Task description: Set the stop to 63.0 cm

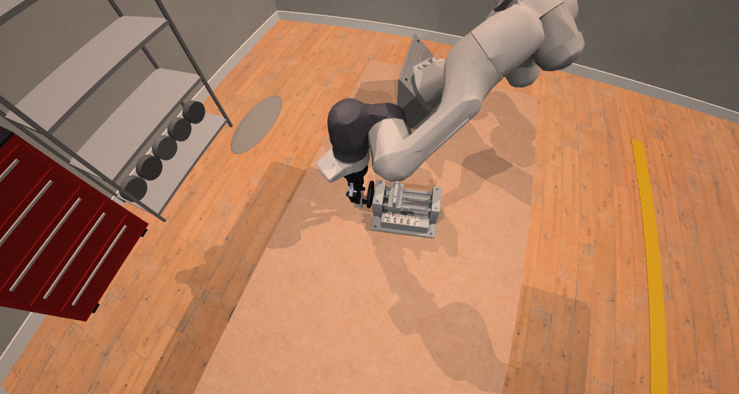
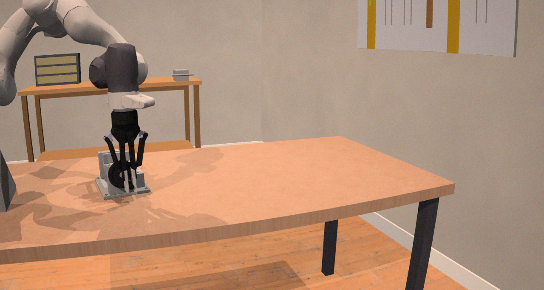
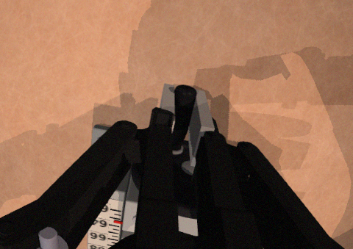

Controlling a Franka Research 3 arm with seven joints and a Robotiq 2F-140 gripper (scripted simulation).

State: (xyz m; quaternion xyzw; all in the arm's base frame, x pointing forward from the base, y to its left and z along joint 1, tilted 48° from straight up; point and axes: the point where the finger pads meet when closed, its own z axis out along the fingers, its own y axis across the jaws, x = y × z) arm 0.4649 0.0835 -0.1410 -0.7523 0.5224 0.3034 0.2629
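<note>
Now: the black handwheel 1 cm behind my hand, 2 cm to the left of it and 1 cm below it. From my hand the other things lie so: sliding stop: 3 cm behind, 11 cm to the left, 2 cm above.
</note>
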